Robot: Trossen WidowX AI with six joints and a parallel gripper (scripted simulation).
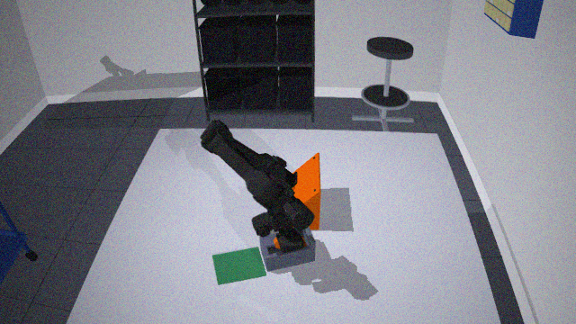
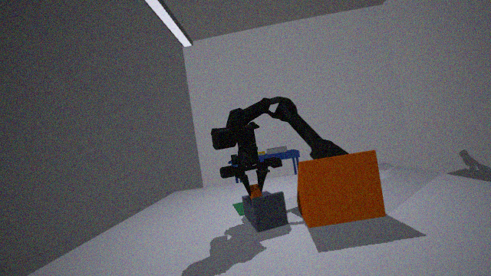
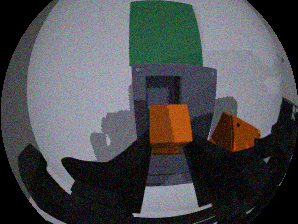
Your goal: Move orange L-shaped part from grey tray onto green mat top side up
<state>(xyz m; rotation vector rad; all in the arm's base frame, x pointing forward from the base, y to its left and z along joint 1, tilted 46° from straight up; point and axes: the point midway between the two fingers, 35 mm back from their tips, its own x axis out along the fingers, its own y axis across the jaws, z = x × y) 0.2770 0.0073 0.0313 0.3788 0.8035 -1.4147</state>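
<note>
Now: gripper tip 3 cm short of the green mat, 14 cm to the left of it and 9 cm above it. Also, from my gripper tip: orange L-shaped part 2 cm behind, 3 cm to the left, 3 cm below.
</note>
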